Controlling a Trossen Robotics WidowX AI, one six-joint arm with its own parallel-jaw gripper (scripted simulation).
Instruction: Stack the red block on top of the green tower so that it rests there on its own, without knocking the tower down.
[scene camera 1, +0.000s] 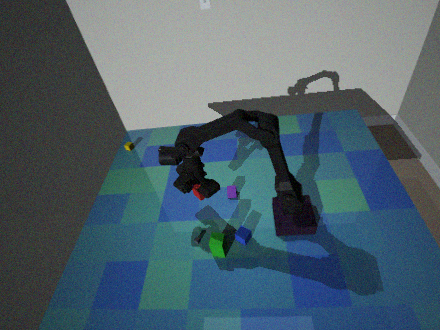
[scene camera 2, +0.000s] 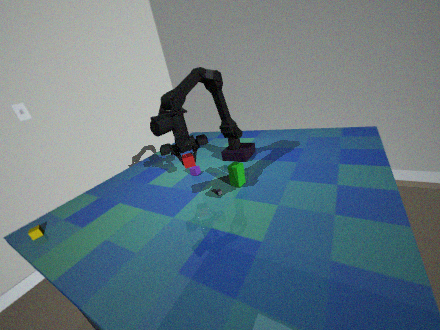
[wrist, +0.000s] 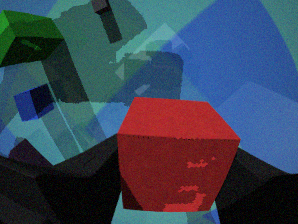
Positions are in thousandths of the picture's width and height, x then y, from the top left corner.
The gripper shows in scene camera 1 (458, 586), in scene camera 2 (431, 495) and in the wrist view (569, 614).
